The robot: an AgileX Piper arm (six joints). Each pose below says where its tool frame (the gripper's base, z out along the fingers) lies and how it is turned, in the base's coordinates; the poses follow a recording.
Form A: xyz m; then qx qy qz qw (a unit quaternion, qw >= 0).
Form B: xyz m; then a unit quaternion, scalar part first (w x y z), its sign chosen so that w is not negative. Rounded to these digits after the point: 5 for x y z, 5 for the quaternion.
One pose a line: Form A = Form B
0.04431, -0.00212, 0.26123, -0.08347, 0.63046, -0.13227, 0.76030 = 0.04431, -0.00212, 0.26123, 0.76030, -0.08347, 0.63046, -0.13227
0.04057, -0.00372, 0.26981, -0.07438, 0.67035, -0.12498, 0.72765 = 0.04057, -0.00372, 0.26981, 0.72765, -0.07438, 0.67035, -0.12498
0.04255, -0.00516, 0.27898, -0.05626, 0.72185, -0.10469, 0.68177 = 0.04255, -0.00516, 0.27898, 0.68177, -0.05626, 0.72185, -0.10469
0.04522, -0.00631, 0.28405, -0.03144, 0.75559, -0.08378, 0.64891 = 0.04522, -0.00631, 0.28405, 0.64891, -0.03144, 0.75559, -0.08378
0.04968, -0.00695, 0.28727, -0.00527, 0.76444, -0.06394, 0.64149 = 0.04968, -0.00695, 0.28727, 0.64149, -0.00527, 0.76444, -0.06394
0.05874, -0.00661, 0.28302, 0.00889, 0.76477, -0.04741, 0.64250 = 0.05874, -0.00661, 0.28302, 0.64250, 0.00889, 0.76477, -0.04741
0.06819, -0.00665, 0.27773, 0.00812, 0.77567, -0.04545, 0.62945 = 0.06819, -0.00665, 0.27773, 0.62945, 0.00812, 0.77567, -0.04545
